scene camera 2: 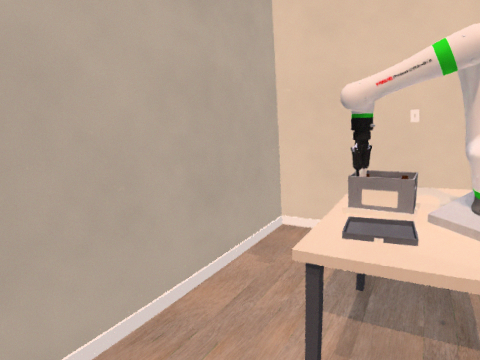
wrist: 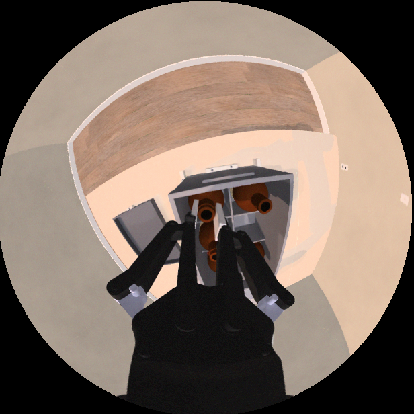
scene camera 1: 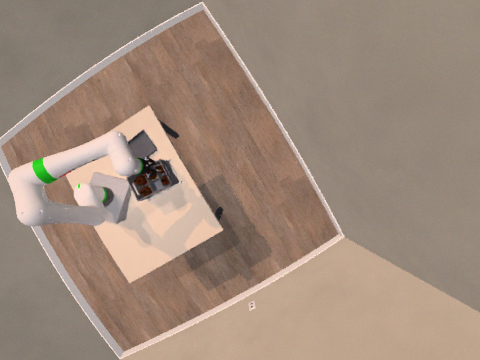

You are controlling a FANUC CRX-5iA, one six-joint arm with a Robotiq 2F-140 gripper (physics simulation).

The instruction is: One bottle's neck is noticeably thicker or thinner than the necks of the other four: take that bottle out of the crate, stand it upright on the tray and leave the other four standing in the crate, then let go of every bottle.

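Places are measured from the arm's base along level axes (x back, y left, z down), in metres.
Pixels of known places: gripper, fingertip midpoint: (scene camera 1: 158, 168); arm's base at its link origin: (scene camera 1: 104, 197).
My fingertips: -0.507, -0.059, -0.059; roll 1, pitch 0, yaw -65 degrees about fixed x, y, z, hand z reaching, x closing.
Note:
Ahead of a thing's pixels: the offset from my fingertips to its top centre, as dx, dy, dz. "pt": to the spot under its first point. Level surfaces: height alone.
A grey divided crate @(+0.094, -0.042, -0.038) (scene camera 1: 173, 173) (scene camera 2: 355, 196) (wrist: 291, 200) stands on the table with several brown bottles upright in its compartments. My gripper (scene camera 2: 361, 172) (wrist: 205, 208) points down at the crate rim, shut on the neck of the bottle (wrist: 206, 215) in the far-left compartment of the wrist view. That bottle's lower body is hidden. Another bottle (wrist: 264, 205) stands in the far-right compartment. Two more (wrist: 206, 236) (wrist: 214, 256) stand in the left row, and one (wrist: 259, 250) at the near right is partly hidden by a finger. The dark tray @(pt +0.057, +0.255, +0.132) (scene camera 1: 143, 144) (scene camera 2: 380, 230) (wrist: 142, 225) holds no bottle.
The tray lies beside the crate on the pale table @(dz +0.138) (scene camera 1: 165, 250) (scene camera 2: 340, 252). The crate walls and dividers (wrist: 240, 216) surround the bottles closely. The arm's grey base plate (scene camera 1: 120, 187) (scene camera 2: 452, 217) is on the crate's other side.

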